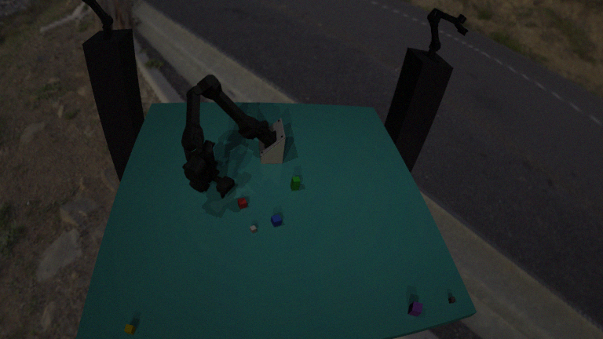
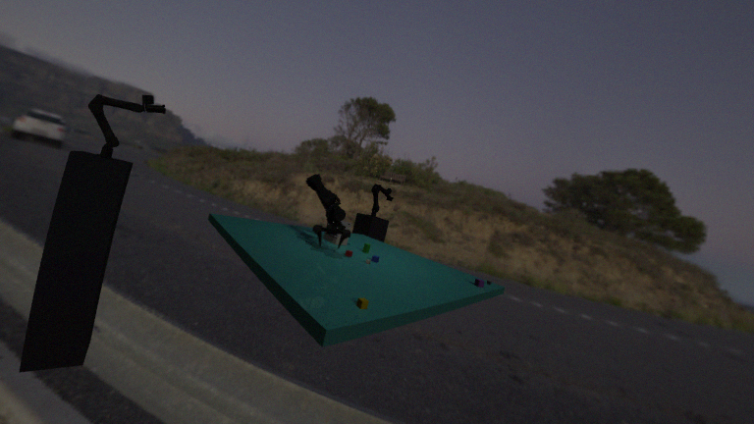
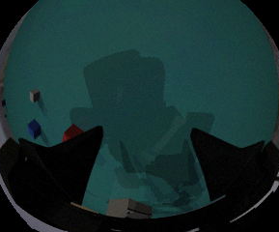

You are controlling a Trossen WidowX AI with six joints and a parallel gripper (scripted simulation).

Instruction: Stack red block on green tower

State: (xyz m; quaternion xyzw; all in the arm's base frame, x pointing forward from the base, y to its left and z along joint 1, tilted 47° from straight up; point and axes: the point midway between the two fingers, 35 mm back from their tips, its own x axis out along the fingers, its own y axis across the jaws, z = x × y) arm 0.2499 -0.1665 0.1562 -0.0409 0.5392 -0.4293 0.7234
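The red block lies 30 mm ahead of my gripper tip, 110 mm to the left of it and 20 mm below it. From my gripper tip the other things lie so: small pale block (150 mm ahead, 150 mm to the left, 20 mm below); then blue block (120 mm ahead, 230 mm to the left, 10 mm below); then yellow block (540 mm ahead, 240 mm to the right, 20 mm below).
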